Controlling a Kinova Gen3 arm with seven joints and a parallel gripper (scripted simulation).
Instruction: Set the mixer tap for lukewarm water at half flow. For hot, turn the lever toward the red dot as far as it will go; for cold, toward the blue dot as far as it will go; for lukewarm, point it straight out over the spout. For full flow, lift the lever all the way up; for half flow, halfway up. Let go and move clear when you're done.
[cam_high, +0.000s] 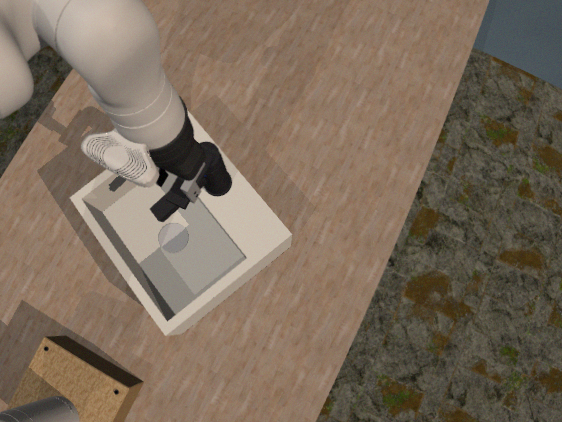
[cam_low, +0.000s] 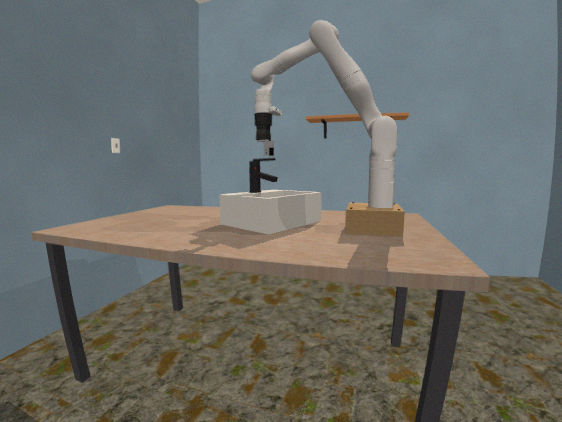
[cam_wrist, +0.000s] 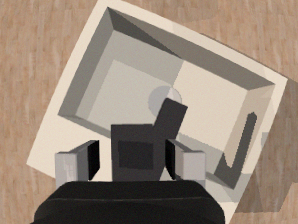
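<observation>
Now: hand 20 mm short of the lever and 40 mm above it. Round my hand: white sink basin (40 mm behind, 40 mm to the left, 270 mm below); then black mixer tap (50 mm ahead, 10 mm to the left, 80 mm below).
</observation>
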